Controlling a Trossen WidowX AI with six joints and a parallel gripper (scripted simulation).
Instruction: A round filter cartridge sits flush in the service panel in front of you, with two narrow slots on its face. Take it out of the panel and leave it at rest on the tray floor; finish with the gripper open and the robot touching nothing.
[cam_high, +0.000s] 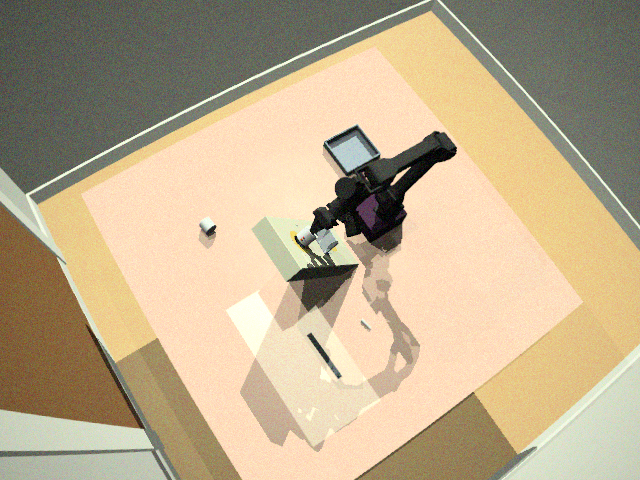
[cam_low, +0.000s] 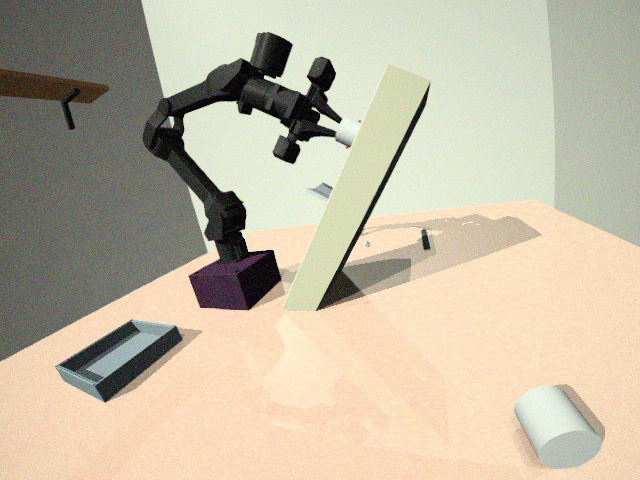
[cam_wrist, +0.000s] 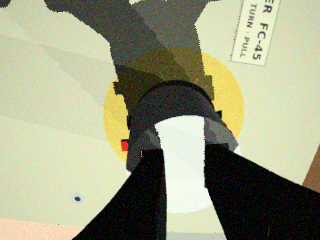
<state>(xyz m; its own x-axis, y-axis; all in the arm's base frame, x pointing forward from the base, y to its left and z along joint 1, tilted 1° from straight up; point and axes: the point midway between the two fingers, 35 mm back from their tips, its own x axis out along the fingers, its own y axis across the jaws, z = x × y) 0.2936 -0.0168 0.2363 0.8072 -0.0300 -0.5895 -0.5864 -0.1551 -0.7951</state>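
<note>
My gripper tip is 10 mm short of the round filter cartridge and 10 mm above it. Also, from my gripper tip: blue-grey tray (400 mm behind, 290 mm below, 260 mm to the right).
</note>
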